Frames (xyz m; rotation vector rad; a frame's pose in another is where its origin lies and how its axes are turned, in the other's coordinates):
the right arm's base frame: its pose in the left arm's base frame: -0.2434 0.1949 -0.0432 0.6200 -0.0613 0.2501
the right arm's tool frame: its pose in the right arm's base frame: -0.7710 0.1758 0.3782 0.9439 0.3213 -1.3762
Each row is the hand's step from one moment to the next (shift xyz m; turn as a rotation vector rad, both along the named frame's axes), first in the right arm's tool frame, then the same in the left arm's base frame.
Working: the right arm's tool frame: its pose in the left arm's base frame: -1.0270 -0.0517 0.2627 1.3949 0.8207 -1.0247

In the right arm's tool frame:
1: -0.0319 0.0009 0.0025 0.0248 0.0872 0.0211
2: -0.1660 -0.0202 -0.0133 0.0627 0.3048 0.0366
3: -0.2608 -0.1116 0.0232 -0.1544 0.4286 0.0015
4: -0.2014 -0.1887 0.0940 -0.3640 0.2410 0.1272
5: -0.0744 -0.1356 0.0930 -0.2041 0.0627 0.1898
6: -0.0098 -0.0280 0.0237 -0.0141 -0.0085 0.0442
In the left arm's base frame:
1: -0.0113 0.0002 0.0299 0.0870 -0.0311 0.0110
2: -0.0787 0.0293 0.1452 0.2997 -0.0698 0.0591
3: -0.2024 0.0097 0.1999 0.3372 -0.0278 0.3051
4: -0.2597 -0.0585 0.1189 0.0717 -0.1171 0.4335
5: -0.1635 -0.0733 0.0216 -0.0405 -0.1765 0.2209
6: -0.0322 -0.0201 -0.0005 -0.0183 -0.0418 0.0118

